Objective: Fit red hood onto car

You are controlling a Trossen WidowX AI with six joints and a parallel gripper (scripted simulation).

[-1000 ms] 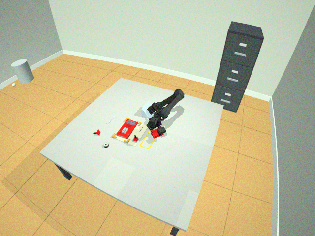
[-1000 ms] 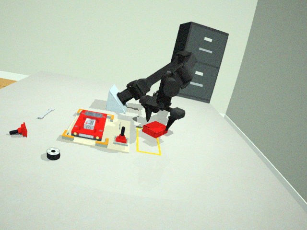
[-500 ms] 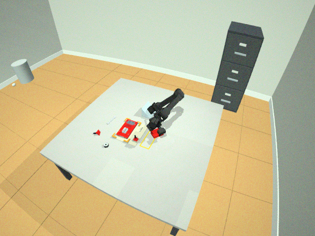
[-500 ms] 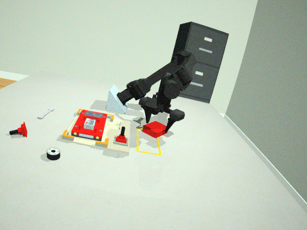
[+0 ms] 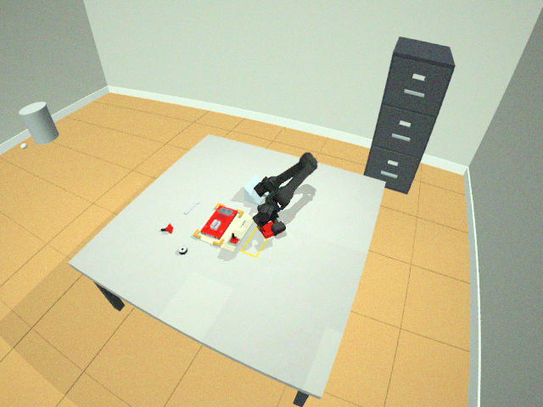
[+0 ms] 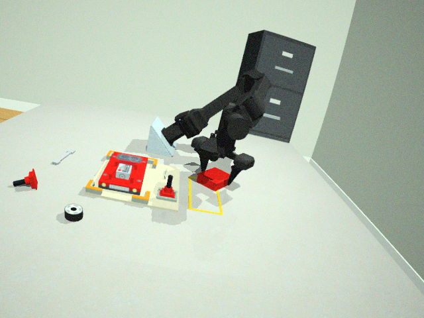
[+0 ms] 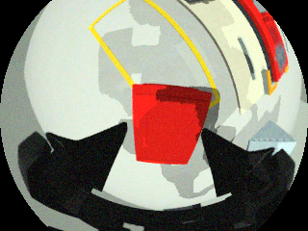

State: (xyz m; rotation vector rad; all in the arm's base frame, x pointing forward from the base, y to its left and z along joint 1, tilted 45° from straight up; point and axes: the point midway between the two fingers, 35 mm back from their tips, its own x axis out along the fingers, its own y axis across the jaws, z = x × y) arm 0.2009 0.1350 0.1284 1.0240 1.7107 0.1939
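My gripper tip is 24 cm to the left of the white engine block, 13 cm short of it and 1 cm below it. From my gripper tip the other things lie so: red hood right at my gripper tip; then black post 15 cm ahead, 12 cm to the right, 2 cm above; then black wheel 33 cm ahead, 30 cm to the right.
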